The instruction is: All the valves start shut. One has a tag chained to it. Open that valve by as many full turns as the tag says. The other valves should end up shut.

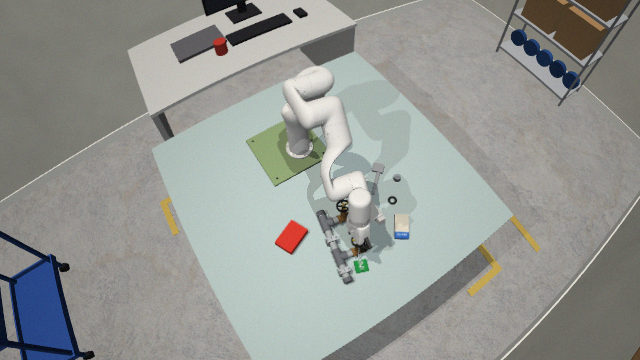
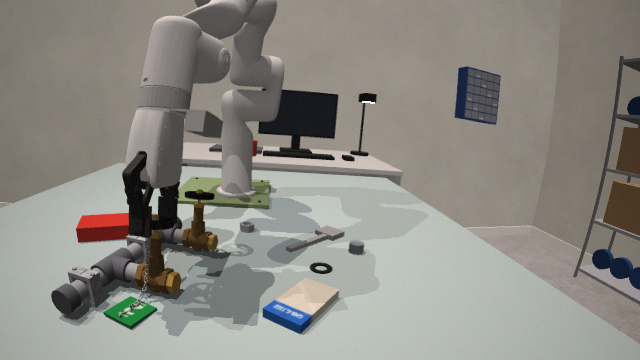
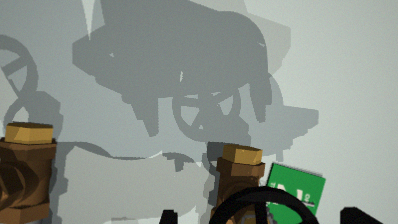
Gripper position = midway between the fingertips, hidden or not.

In view: the gripper [image 2: 154, 228] and a red block [image 2: 102, 227].
Image 3 does not show the red block: it is out of frame.
